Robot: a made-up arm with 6 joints.
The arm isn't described. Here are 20 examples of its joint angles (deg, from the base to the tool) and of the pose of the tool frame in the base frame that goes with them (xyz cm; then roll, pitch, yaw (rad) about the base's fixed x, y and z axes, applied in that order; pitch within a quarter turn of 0, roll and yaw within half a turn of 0).
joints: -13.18 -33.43 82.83 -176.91 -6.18 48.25
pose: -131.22 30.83 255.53 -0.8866 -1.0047 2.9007
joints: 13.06 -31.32 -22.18 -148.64 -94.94 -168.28
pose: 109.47 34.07 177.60 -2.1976 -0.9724 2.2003
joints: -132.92 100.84 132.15 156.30 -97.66 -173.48
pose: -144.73 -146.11 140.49 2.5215 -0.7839 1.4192
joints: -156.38 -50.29 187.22 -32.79 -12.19 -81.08
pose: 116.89 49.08 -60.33 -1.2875 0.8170 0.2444
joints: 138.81 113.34 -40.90 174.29 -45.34 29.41
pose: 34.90 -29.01 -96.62 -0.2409 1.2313 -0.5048
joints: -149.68 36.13 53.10 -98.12 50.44 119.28
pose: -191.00 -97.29 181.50 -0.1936 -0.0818 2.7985
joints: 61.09 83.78 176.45 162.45 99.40 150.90
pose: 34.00 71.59 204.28 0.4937 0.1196 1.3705
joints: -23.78 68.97 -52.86 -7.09 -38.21 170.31
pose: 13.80 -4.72 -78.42 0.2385 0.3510 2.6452
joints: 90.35 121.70 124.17 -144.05 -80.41 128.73
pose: -10.91 240.56 42.91 -0.5200 -0.9351 2.9234
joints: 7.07 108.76 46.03 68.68 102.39 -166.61
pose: 185.84 37.99 -106.03 2.4341 -0.3612 1.4597
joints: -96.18 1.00 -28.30 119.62 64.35 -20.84
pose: -4.97 -164.59 62.71 -0.8831 0.6440 -0.3086
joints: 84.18 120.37 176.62 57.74 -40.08 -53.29
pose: 25.28 160.48 150.55 0.3777 -0.4615 0.8156
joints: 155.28 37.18 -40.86 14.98 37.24 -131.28
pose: -120.73 52.78 -48.23 2.2201 0.7177 2.9193
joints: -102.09 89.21 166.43 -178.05 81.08 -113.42
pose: -26.25 -119.91 200.14 -1.1696 0.0672 -1.8155
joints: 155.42 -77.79 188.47 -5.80 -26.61 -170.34
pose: 57.99 -27.34 -110.90 -0.1555 1.0414 -0.5188
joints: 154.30 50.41 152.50 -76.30 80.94 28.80
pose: -7.32 20.88 245.27 2.8450 -0.1052 0.8560
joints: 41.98 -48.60 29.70 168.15 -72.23 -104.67
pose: -41.15 -41.31 264.06 1.7791 -0.5096 -2.1830
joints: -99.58 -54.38 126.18 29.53 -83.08 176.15
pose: 27.84 212.87 79.25 -1.2753 -1.0403 2.7168
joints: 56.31 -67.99 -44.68 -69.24 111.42 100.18
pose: 44.67 41.42 161.40 0.3384 -0.1592 -1.0795
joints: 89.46 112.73 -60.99 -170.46 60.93 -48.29
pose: 1.68 -71.82 -18.95 0.5623 -0.9333 -1.3344
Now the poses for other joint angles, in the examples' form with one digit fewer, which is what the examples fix.
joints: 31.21 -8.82 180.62 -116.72 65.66 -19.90
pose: -128.7 -93.5 81.3 -0.863 -0.343 -1.553
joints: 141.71 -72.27 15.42 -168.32 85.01 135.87
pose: 58.0 -41.6 225.8 0.762 -0.048 2.270
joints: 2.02 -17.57 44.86 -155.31 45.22 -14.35
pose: 51.2 -3.0 278.1 -3.097 -0.332 -0.284
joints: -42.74 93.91 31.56 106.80 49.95 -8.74
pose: 149.4 -121.8 -100.7 -0.491 0.738 0.686
